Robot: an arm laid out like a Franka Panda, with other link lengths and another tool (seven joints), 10 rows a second.
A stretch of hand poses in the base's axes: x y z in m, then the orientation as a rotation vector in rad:
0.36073, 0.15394, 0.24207, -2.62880, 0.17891, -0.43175
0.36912, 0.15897, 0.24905, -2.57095, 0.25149, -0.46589
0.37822, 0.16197, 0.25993, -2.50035, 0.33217, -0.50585
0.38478, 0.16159, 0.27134, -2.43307, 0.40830, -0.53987
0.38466, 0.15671, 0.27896, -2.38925, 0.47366, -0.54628
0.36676, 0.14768, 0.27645, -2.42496, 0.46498, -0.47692
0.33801, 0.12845, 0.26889, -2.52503, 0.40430, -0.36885
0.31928, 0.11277, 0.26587, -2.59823, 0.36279, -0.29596
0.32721, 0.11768, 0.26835, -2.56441, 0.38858, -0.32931
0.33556, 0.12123, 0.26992, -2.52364, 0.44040, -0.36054
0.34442, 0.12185, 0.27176, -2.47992, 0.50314, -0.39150
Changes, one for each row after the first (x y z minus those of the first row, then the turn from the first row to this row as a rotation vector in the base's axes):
0.00839, 0.00503, 0.00698, 0.05351, -0.02079, -0.05381
0.01749, 0.00803, 0.01786, 0.11612, -0.04673, -0.11577
0.02405, 0.00765, 0.02927, 0.17399, -0.06905, -0.17565
0.02393, 0.00277, 0.03689, 0.21346, -0.06946, -0.22446
0.00603, -0.00626, 0.03438, 0.19416, -0.01501, -0.20527
-0.02272, -0.02549, 0.02682, 0.11787, 0.06718, -0.14337
-0.04145, -0.04117, 0.02380, 0.05744, 0.12188, -0.10348
-0.03352, -0.03626, 0.02628, 0.08572, 0.09818, -0.12641
-0.02517, -0.03271, 0.02785, 0.12003, 0.07938, -0.16812
-0.01631, -0.03209, 0.02969, 0.15551, 0.06215, -0.21860

